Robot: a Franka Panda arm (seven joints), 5 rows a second.
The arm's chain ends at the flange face. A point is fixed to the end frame.
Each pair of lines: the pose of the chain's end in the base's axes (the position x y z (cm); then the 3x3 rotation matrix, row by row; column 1 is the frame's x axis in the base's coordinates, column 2 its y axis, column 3 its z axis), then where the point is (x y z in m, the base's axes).
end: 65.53 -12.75 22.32; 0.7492 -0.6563 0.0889; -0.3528 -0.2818 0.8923; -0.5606 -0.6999 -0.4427
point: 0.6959 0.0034 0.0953
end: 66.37 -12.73 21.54; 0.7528 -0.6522 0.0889; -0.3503 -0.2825 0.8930; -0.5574 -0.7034 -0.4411
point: 0.7046 0.0038 0.0878
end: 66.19 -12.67 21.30; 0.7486 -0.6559 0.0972; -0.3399 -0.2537 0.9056; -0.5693 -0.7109 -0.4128
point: 0.7040 0.0080 0.0896
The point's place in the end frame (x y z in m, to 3 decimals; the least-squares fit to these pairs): 0.056 0.026 0.177
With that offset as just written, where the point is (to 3 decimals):
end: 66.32 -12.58 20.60; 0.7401 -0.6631 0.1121; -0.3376 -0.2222 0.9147; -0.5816 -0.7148 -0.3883
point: 0.707 0.011 0.086
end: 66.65 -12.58 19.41; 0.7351 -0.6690 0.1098; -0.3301 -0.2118 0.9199; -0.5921 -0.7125 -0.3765
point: 0.710 0.013 0.076
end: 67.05 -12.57 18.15; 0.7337 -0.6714 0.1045; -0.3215 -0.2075 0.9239; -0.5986 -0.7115 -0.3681
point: 0.713 0.014 0.064
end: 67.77 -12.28 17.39; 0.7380 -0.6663 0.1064; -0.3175 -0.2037 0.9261; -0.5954 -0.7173 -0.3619
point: 0.721 0.018 0.058
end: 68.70 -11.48 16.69; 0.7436 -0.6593 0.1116; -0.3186 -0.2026 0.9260; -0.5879 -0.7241 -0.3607
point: 0.731 0.026 0.051
